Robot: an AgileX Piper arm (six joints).
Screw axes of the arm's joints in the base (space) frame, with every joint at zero. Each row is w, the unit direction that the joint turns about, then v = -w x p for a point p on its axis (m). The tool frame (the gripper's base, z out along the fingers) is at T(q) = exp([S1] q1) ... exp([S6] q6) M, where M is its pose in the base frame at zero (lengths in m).
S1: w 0 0 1 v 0.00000 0.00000 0.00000
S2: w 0 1 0 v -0.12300 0.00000 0.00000
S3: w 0 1 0 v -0.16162 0.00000 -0.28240
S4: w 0.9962 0 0.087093 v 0.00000 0.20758 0.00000
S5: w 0 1 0 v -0.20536 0.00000 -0.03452
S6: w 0.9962 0 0.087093 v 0.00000 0.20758 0.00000
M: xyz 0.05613 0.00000 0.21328 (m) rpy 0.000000 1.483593 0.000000 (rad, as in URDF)
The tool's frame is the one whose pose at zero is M.
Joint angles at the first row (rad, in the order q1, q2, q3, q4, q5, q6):
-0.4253, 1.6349, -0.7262, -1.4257, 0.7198, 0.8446
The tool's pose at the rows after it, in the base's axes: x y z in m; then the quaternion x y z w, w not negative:
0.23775 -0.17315 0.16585 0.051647 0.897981 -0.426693 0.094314
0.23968 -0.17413 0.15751 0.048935 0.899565 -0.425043 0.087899
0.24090 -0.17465 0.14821 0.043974 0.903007 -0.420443 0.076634
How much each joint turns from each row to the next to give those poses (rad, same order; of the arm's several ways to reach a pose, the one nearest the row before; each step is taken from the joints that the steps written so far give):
0.0000, 0.0473, 0.0000, -0.0425, -0.0007, 0.0448
0.0000, 0.0315, 0.0000, -0.0204, -0.0002, 0.0258
0.0000, 0.0327, -0.0001, -0.0064, -0.0009, 0.0082

